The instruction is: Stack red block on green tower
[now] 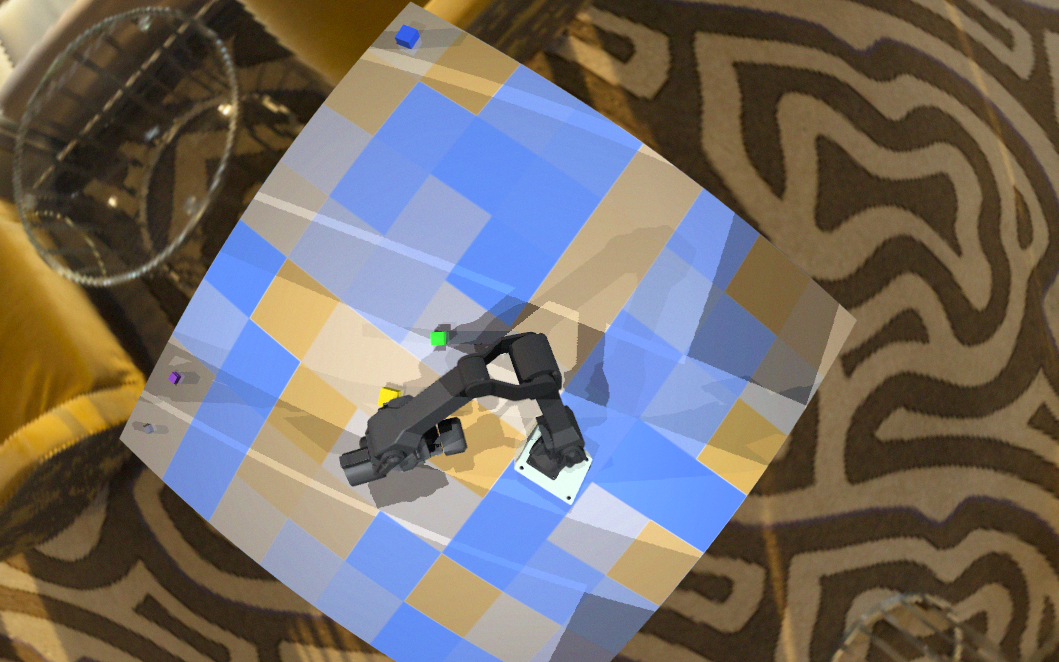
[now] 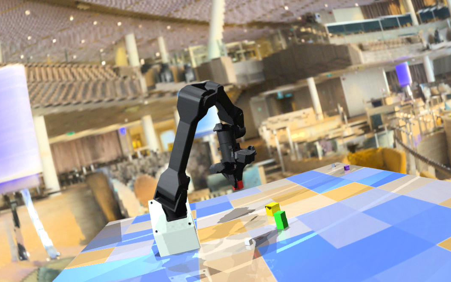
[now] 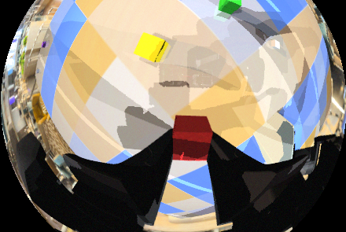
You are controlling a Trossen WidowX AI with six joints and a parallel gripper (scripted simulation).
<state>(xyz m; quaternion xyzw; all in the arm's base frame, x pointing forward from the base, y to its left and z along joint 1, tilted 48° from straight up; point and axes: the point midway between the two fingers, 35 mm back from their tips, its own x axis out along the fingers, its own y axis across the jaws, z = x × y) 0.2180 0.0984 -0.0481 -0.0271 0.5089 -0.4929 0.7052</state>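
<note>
The white cube lies 22 cm to the right of my gripper tip, 12 cm below it and 3 cm behind it. Also, from my gripper tip: red block 1 cm above; yellow block 11 cm below, 10 cm ahead, 1 cm to the right; purple cube 57 cm ahead, 29 cm to the left, 12 cm below.
</note>
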